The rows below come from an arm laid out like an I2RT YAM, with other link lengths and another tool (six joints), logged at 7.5 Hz.
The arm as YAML. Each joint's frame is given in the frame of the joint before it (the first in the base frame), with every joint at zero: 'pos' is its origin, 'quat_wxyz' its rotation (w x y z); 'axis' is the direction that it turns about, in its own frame. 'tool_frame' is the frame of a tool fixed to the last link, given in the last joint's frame.
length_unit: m
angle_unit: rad
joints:
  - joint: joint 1
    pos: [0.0, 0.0, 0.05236]
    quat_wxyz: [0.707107, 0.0, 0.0, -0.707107]
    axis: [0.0, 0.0, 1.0]
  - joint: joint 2
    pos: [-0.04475, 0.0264, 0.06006]
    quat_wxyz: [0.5, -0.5, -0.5, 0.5]
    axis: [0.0, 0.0, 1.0]
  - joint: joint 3
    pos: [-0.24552, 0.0, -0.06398]
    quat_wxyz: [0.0, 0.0, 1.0, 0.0]
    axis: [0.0, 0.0, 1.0]
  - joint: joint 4
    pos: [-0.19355, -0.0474, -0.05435]
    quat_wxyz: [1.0, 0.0, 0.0, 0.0]
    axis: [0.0, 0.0, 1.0]
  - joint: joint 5
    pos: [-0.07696, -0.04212, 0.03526]
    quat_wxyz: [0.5, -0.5, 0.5, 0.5]
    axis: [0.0, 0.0, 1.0]
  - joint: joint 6
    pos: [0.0, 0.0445, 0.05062]
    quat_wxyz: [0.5, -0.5, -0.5, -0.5]
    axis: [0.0, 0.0, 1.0]
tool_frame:
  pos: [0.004, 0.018, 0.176]
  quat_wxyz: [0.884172, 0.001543, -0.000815, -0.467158]
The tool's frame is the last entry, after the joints.
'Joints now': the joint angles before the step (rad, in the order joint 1, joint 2, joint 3, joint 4, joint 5, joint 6). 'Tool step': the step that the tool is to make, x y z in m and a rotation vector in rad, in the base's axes. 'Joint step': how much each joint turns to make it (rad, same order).
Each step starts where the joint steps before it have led.
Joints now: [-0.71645 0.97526 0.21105 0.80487 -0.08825 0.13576]
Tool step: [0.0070 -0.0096 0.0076 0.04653 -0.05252 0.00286]
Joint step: [-0.01727 0.08200 0.03033 0.06696 -0.01675 0.07088]
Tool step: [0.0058 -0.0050 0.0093 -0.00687 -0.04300 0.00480]
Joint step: [-0.00303 0.07305 0.00656 0.10563 -0.00602 0.02441]
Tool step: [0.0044 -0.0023 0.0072 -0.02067 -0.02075 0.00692]
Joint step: [-0.00165 0.04642 0.00872 0.06690 -0.00867 -0.00040]
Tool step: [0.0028 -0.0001 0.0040 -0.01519 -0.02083 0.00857]
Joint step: [0.00033 0.04224 -0.00665 0.07500 -0.00778 0.00391]
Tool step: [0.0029 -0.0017 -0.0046 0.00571 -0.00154 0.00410]
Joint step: [-0.00007 0.04608 -0.00750 0.05163 -0.00334 0.00587]
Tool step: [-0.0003 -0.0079 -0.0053 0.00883 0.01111 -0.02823]
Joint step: [-0.00009 0.02740 0.00583 0.00683 0.02773 -0.00493]
